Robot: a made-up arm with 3 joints. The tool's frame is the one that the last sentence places.
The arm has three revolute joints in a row. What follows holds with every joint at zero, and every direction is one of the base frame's. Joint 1 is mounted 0.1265 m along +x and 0.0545 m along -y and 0.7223 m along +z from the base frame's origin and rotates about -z. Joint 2 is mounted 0.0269 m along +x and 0.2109 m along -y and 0.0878 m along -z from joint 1 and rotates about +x. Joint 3 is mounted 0.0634 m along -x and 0.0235 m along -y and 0.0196 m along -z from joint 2 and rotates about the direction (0.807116, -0.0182, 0.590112). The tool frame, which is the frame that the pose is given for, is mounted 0.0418 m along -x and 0.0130 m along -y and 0.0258 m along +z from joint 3; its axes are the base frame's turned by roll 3.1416, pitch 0.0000 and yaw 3.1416 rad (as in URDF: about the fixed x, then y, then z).
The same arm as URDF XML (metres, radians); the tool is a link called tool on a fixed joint. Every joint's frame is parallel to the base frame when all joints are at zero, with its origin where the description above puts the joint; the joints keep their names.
<robot name="arm">
<link name="base_link"/>
<link name="link1"/>
<link name="link2"/>
<link name="link3"/>
<link name="tool"/>
<joint name="joint 1" type="continuous"><parent link="base_link"/><child link="link1"/><origin xyz="0.1265 -0.0545 0.7223" rpy="0.0000 0.0000 0.0000"/><axis xyz="0 0 -1"/></joint>
<joint name="joint 2" type="continuous"><parent link="link1"/><child link="link2"/><origin xyz="0.0269 -0.2109 -0.0878" rpy="0.0000 0.0000 0.0000"/><axis xyz="1 0 0"/></joint>
<joint name="joint 3" type="continuous"><parent link="link2"/><child link="link3"/><origin xyz="-0.0634 -0.0235 -0.0196" rpy="0.0000 0.0000 0.0000"/><axis xyz="0.807116 -0.0182 0.590112"/></joint>
<joint name="tool_joint" type="fixed"><parent link="link3"/><child link="tool"/><origin xyz="-0.0418 -0.0130 0.0258" rpy="-3.1416 0.0000 -3.1416"/></joint>
</robot>

